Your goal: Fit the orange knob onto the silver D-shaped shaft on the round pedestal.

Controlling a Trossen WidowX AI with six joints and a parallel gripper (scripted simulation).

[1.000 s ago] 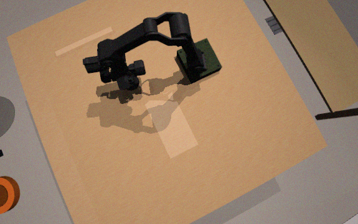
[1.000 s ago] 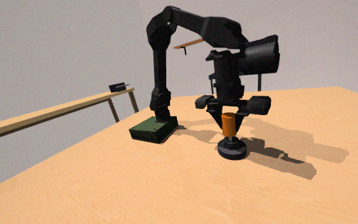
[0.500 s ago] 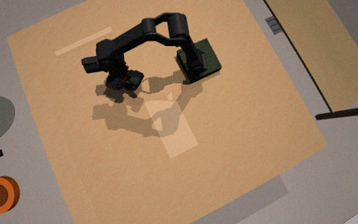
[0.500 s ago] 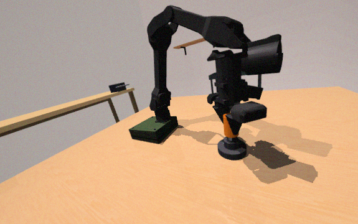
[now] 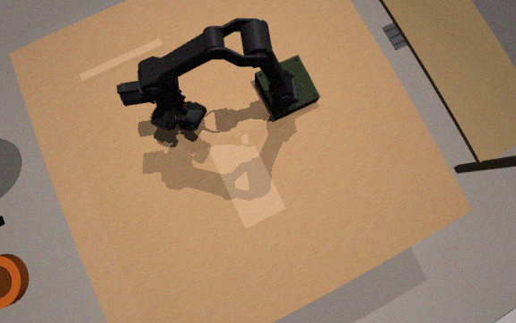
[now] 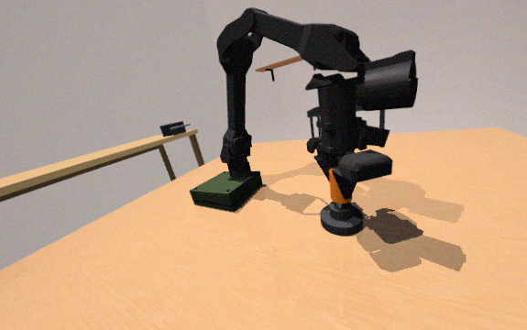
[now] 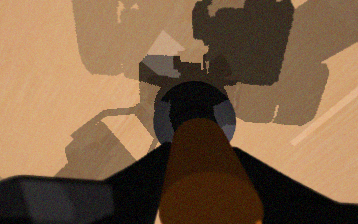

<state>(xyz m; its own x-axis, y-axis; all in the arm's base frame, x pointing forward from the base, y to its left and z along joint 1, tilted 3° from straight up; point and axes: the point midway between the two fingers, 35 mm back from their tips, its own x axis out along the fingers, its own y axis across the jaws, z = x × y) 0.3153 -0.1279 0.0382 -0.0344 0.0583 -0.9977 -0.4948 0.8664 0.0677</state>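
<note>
Right now my gripper tip is 4 cm above the black round pedestal. Round my gripper tip: orange knob 3 cm above.
</note>
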